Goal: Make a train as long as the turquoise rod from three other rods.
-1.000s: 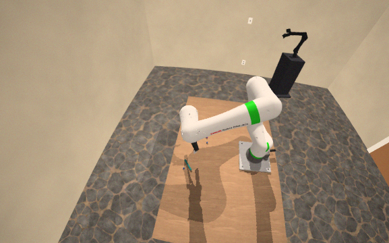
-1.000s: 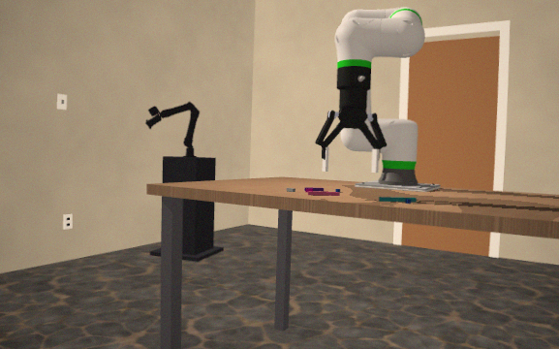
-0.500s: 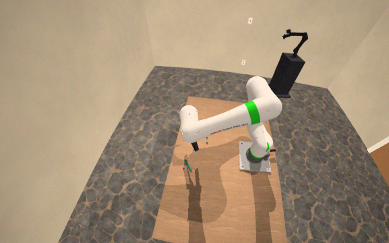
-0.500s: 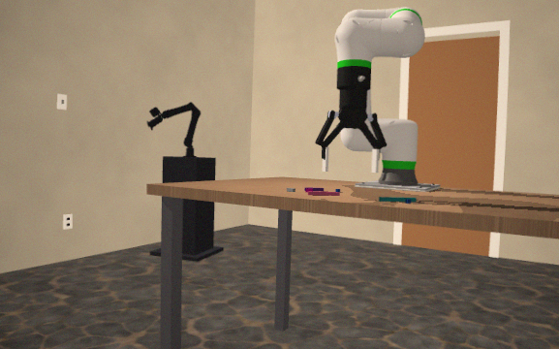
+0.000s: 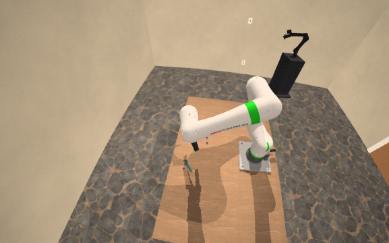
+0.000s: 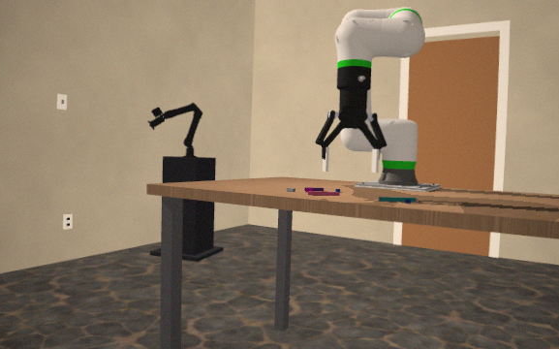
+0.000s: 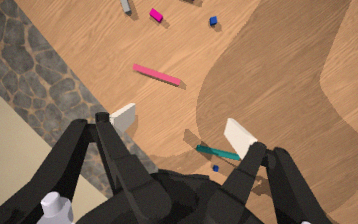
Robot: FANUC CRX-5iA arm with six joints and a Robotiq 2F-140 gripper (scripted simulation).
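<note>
Now: hand 20 mm short of the turquoise rod, 130 mm to the right of it and 70 mm above it. Round my hand: pink rod: 20 mm behind, 80 mm to the right, 70 mm below; then magenta rod: 90 mm behind, 140 mm to the right, 70 mm below; then purple rod: 140 mm behind, 140 mm to the right, 70 mm below.
</note>
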